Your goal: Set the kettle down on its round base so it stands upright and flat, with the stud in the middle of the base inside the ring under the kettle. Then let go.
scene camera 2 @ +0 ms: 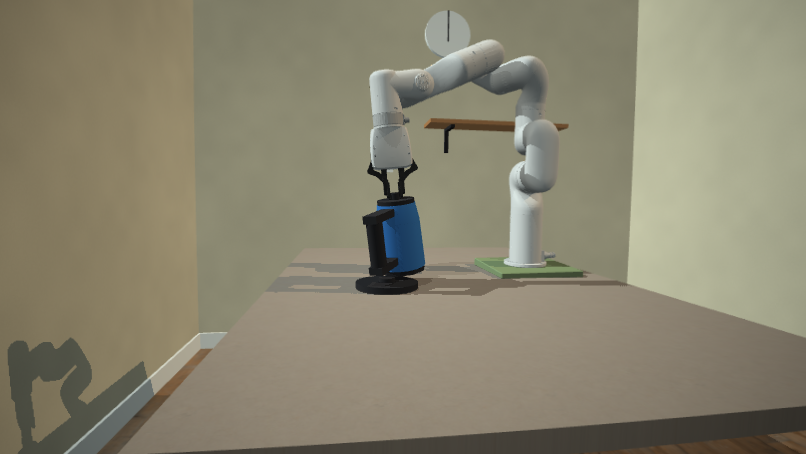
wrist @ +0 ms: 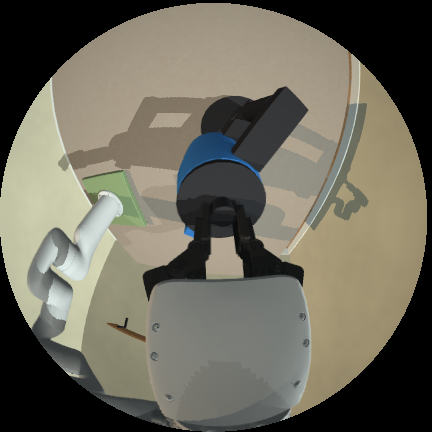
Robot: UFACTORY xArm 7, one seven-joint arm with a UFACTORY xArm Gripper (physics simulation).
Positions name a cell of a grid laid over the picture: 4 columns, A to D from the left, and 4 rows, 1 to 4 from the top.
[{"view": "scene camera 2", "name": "my gripper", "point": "B2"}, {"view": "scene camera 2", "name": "blue kettle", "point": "B3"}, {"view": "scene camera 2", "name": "round black base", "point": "B3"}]
